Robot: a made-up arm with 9 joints. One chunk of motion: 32 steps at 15 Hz.
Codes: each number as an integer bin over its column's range. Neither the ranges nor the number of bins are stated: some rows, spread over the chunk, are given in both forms.
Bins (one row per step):
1: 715 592 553 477 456 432 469 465 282
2: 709 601 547 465 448 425 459 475 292
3: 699 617 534 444 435 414 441 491 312
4: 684 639 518 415 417 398 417 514 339
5: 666 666 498 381 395 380 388 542 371
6: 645 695 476 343 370 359 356 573 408
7: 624 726 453 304 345 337 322 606 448
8: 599 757 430 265 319 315 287 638 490
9: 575 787 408 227 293 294 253 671 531
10: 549 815 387 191 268 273 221 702 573
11: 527 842 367 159 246 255 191 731 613
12: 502 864 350 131 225 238 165 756 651
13: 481 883 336 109 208 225 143 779 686
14: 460 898 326 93 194 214 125 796 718
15: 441 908 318 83 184 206 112 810 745
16: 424 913 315 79 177 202 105 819 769
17: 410 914 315 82 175 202 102 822 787
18: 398 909 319 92 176 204 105 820 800
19: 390 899 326 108 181 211 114 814 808
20: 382 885 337 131 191 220 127 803 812
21: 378 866 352 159 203 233 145 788 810
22: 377 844 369 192 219 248 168 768 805
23: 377 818 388 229 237 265 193 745 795
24: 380 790 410 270 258 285 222 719 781
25: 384 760 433 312 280 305 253 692 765
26: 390 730 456 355 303 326 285 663 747
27: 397 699 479 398 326 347 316 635 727
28: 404 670 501 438 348 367 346 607 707
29: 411 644 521 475 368 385 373 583 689
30: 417 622 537 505 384 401 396 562 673
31: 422 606 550 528 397 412 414 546 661
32: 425 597 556 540 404 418 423 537 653
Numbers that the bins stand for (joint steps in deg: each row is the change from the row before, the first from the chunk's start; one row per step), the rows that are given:
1: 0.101 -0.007 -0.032 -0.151 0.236 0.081 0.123 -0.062 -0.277
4: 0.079 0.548 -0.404 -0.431 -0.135 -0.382 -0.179 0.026 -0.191
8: 0.020 1.942 -1.337 -1.106 -1.066 -1.512 -0.934 0.250 0.036
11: -0.031 2.946 -2.006 -1.584 -1.761 -2.329 -1.491 0.417 0.220
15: -0.091 3.725 -2.526 -1.926 -2.350 -2.996 -1.950 0.559 0.419
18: -0.121 3.737 -2.515 -1.886 -2.426 -3.023 -1.990 0.577 0.501
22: -0.136 2.969 -1.985 -1.435 -2.017 -2.424 -1.625 0.484 0.509
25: -0.131 1.977 -1.306 -0.895 -1.437 -1.648 -1.131 0.347 0.449
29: -0.112 0.607 -0.372 -0.160 -0.601 -0.559 -0.434 0.150 0.335
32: -0.102 0.052 -0.001 0.132 -0.258 -0.110 -0.144 0.068 0.280
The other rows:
2: 0.097 0.099 -0.096 -0.205 0.160 -0.014 0.065 -0.044 -0.262
3: 0.090 0.288 -0.234 -0.300 0.037 -0.164 -0.040 -0.015 -0.232
5: 0.067 0.867 -0.616 -0.584 -0.344 -0.627 -0.347 0.077 -0.143
6: 0.052 1.209 -0.849 -0.755 -0.581 -0.913 -0.533 0.132 -0.087
7: 0.037 1.575 -1.093 -0.931 -0.819 -1.212 -0.731 0.192 -0.027
9: 0.003 2.296 -1.571 -1.277 -1.314 -1.798 -1.131 0.309 0.097
10: -0.015 2.627 -1.794 -1.440 -1.551 -2.083 -1.317 0.365 0.160
12: -0.048 3.205 -2.186 -1.710 -1.960 -2.560 -1.642 0.462 0.277
13: -0.063 3.430 -2.335 -1.809 -2.122 -2.737 -1.770 0.504 0.330
14: -0.078 3.607 -2.441 -1.881 -2.255 -2.887 -1.874 0.534 0.378
16: -0.103 3.784 -2.558 -1.944 -2.417 -3.050 -1.990 0.576 0.455
17: -0.113 3.796 -2.558 -1.931 -2.436 -3.050 -2.008 0.581 0.482
19: -0.127 3.619 -2.441 -1.814 -2.379 -2.928 -1.938 0.567 0.513
20: -0.132 3.453 -2.324 -1.710 -2.284 -2.805 -1.863 0.547 0.519
21: -0.135 3.229 -2.165 -1.584 -2.170 -2.628 -1.758 0.520 0.516
23: -0.136 2.662 -1.783 -1.268 -1.846 -2.192 -1.479 0.442 0.494
24: -0.134 2.331 -1.550 -1.084 -1.647 -1.920 -1.311 0.395 0.473
26: -0.127 1.623 -1.062 -0.701 -1.219 -1.362 -0.945 0.295 0.422
27: -0.122 1.256 -0.818 -0.507 -1.000 -1.076 -0.765 0.244 0.392
28: -0.117 0.914 -0.584 -0.327 -0.791 -0.804 -0.591 0.194 0.362
30: -0.108 0.347 -0.202 -0.025 -0.448 -0.341 -0.301 0.113 0.311
31: -0.104 0.158 -0.064 0.078 -0.325 -0.191 -0.196 0.084 0.292

